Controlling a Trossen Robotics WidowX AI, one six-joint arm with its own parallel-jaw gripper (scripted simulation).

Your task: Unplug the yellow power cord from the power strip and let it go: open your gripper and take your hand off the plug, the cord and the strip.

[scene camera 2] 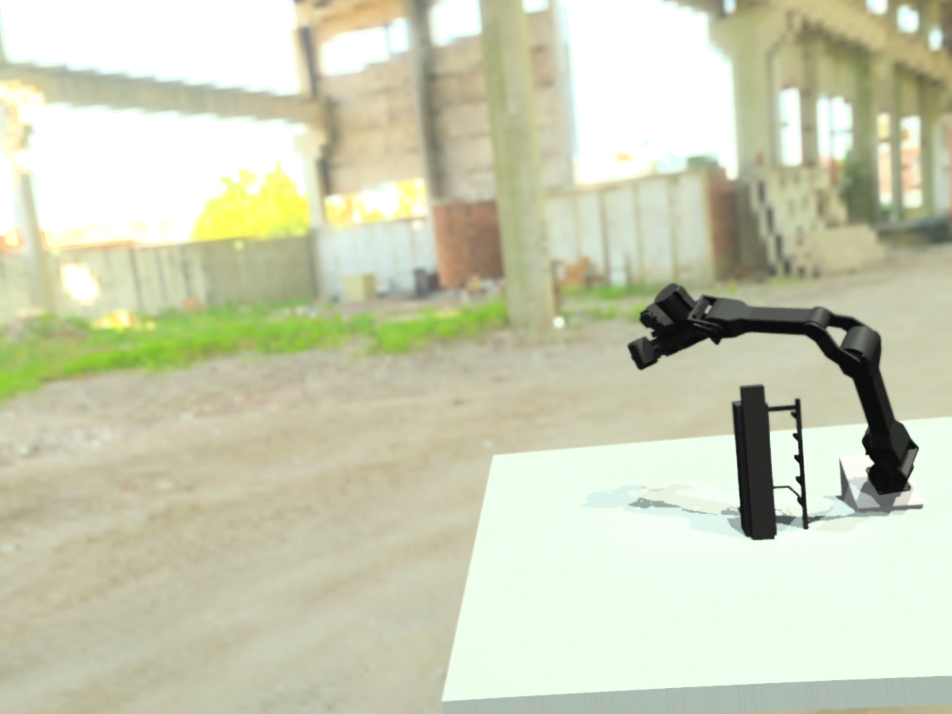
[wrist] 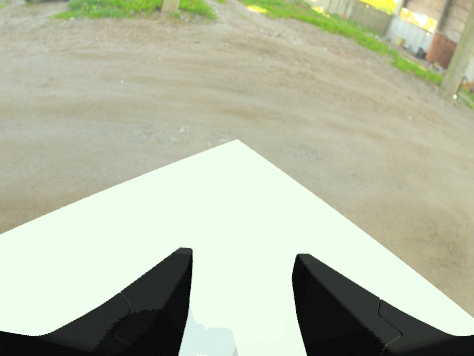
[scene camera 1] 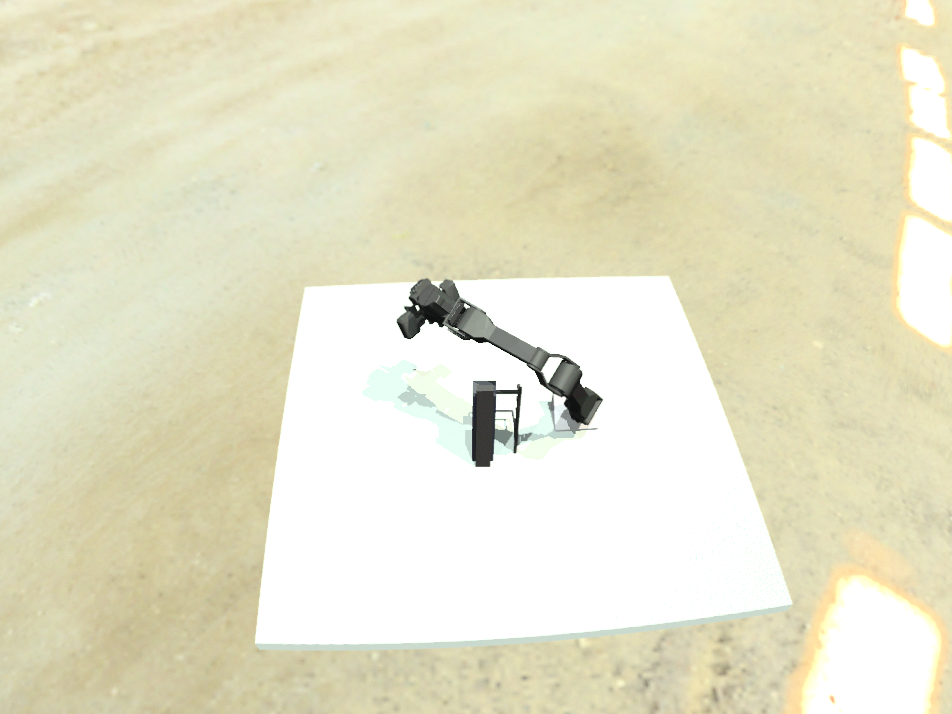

Labels:
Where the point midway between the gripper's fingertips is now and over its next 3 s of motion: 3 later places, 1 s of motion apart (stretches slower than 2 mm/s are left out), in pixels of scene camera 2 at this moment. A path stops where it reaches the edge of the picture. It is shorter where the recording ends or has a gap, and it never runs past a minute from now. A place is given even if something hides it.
My gripper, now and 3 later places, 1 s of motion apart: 637,355; 741,456; 744,462; 744,468

